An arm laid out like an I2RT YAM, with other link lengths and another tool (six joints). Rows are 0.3 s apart.
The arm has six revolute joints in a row. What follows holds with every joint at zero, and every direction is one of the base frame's.
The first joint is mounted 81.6 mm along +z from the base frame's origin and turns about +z.
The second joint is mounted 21 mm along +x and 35.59 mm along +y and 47.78 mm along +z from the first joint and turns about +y.
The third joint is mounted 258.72 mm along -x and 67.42 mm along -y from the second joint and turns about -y.
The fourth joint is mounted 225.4 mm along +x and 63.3 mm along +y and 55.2 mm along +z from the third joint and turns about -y.
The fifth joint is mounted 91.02 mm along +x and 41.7 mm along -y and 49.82 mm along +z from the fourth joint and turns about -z.
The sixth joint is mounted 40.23 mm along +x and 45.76 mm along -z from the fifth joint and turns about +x.
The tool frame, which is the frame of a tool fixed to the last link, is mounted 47 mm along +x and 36 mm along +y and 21 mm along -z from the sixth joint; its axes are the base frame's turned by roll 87.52, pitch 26.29 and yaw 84.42 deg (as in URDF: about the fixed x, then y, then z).
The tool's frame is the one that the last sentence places.
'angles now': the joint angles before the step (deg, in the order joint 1, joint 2, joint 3, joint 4, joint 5, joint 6). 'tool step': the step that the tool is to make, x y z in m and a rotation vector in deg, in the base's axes. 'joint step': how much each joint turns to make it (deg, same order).
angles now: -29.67 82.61 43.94 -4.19 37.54 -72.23
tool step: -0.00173 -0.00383 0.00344 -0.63 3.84 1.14
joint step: -0.31 0.63 1.29 -1.52 0.63 -3.52
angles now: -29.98 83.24 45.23 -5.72 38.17 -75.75
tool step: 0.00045 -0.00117 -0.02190 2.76 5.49 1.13
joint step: -0.13 4.77 0.22 -0.69 -0.61 -1.46
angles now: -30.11 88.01 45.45 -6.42 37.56 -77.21
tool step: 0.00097 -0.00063 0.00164 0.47 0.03 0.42
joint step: -0.13 0.00 0.63 -0.78 -0.66 -0.20
